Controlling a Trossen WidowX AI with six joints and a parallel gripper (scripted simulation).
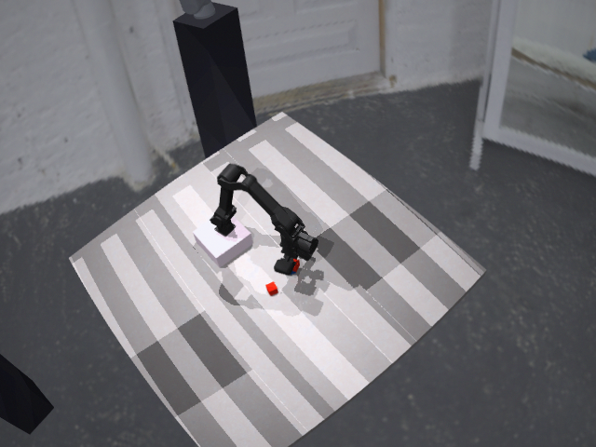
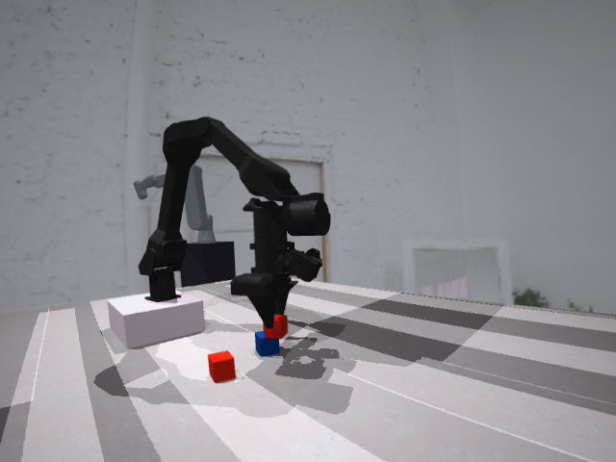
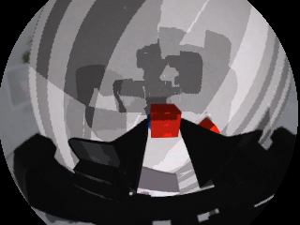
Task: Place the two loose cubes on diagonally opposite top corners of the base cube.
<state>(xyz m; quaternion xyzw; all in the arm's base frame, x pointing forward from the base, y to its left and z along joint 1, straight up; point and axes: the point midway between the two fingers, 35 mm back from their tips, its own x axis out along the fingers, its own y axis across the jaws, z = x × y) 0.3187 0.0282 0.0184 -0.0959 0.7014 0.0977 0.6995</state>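
Now: the blue base cube 20 mm behind my gripper tip and 40 mm below it.
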